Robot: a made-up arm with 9 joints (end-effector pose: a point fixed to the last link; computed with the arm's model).
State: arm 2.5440 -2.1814 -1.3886 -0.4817 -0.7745 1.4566 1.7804 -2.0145 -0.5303
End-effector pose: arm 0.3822 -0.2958 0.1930 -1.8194 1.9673 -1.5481
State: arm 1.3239 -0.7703 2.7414 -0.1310 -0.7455 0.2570 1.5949 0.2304 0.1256
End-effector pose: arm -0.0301 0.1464 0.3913 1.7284 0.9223 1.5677
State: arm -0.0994 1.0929 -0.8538 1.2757 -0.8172 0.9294 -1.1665 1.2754 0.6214
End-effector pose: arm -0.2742 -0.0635 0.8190 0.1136 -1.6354 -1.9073
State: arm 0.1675 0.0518 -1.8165 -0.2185 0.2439 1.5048 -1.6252 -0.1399 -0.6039
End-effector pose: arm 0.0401 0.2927 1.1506 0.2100 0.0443 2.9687
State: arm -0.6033 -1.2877 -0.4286 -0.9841 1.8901 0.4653 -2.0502 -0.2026 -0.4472
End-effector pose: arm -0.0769 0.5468 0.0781 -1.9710 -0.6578 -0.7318
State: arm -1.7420 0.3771 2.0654 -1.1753 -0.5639 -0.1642 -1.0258 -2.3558 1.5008
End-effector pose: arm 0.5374 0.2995 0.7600 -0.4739 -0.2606 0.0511
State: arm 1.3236 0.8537 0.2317 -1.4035 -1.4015 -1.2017 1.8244 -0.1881 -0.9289
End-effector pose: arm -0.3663 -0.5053 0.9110 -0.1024 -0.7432 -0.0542
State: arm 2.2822 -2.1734 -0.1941 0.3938 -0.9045 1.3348 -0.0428 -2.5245 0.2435
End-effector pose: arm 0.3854 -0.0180 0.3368 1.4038 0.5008 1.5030
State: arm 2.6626 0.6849 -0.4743 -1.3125 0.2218 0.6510 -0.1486 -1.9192 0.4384
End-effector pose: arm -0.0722 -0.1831 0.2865 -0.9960 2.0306 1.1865
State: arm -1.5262 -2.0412 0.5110 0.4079 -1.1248 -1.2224 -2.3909 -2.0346 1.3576
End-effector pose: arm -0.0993 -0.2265 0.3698 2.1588 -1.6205 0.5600
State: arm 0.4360 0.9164 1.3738 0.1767 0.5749 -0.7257 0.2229 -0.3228 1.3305
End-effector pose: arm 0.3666 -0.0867 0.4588 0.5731 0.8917 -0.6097
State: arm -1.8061 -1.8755 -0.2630 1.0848 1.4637 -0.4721 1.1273 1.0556 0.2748
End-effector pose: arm 0.3091 0.4101 0.0128 -1.2177 0.3431 0.8116
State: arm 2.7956 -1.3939 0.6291 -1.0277 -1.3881 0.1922 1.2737 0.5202 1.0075
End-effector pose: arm -0.2628 -0.4198 0.1228 0.6606 -0.1839 -2.6399
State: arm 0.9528 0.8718 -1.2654 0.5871 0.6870 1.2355 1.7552 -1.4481 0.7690
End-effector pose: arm -0.0903 -0.4458 0.4446 2.6667 0.2462 -1.4450
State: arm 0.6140 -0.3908 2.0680 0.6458 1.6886 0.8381 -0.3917 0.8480 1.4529
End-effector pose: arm -0.5022 0.2822 0.0861 -1.0484 0.4913 1.9000
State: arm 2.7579 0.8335 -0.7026 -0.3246 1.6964 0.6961 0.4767 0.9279 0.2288
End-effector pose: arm 0.2284 -0.7815 0.9489 -1.5505 2.2649 -1.4337
